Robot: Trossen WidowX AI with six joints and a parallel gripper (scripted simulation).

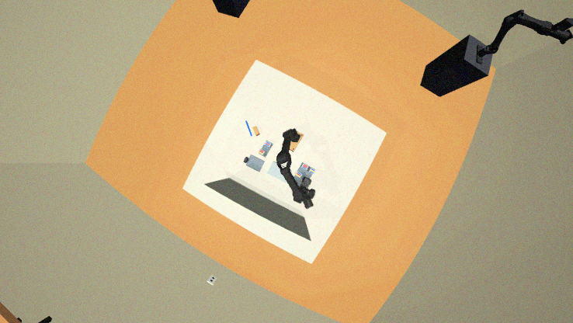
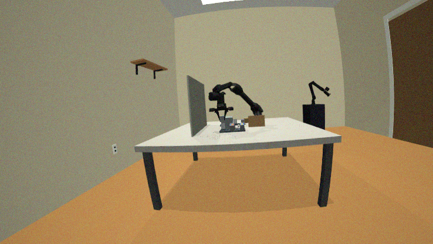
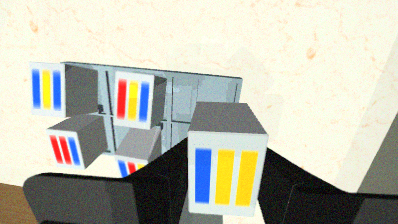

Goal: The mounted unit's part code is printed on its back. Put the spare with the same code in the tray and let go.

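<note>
The pale blue-grey tray lies 2 cm behind my gripper tip, 41 cm to the right of it and 9 cm below it. Also, from my gripper tip: brown box (26 cm behind, 51 cm to the right, 7 cm below); then tall grey panel (20 cm ahead, 22 cm to the right, 13 cm above); then grey spare block (2 cm above).
</note>
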